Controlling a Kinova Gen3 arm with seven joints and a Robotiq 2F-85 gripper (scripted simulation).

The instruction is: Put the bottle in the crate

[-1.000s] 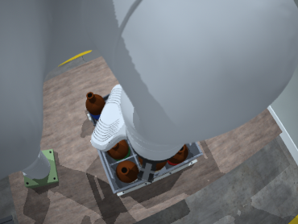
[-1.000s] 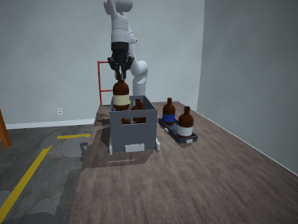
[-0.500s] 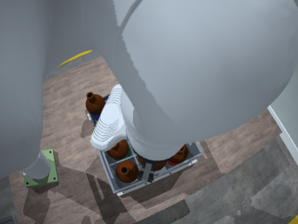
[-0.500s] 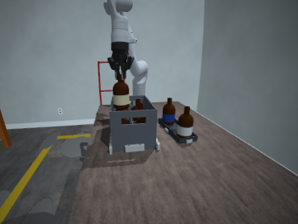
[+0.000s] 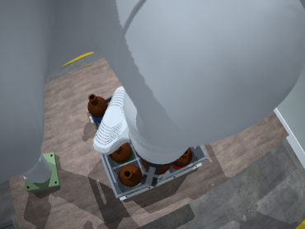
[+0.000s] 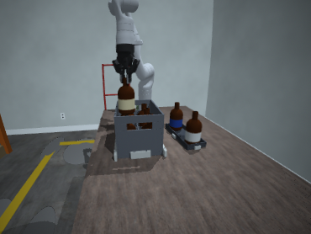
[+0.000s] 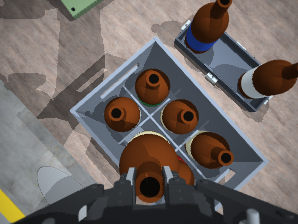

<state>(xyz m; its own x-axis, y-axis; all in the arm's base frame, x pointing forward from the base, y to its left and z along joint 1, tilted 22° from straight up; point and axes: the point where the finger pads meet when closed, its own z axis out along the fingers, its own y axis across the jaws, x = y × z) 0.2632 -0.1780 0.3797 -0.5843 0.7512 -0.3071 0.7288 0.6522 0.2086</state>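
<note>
My gripper is now 70 mm above the cream-label bottle. The rest, counted from my hand: grey crate 10 mm ahead, 40 mm to the left, 210 mm below; then blue-label bottle 50 mm behind, 290 mm to the left, 210 mm below; then white-label bottle 130 mm ahead, 280 mm to the left, 210 mm below.
</note>
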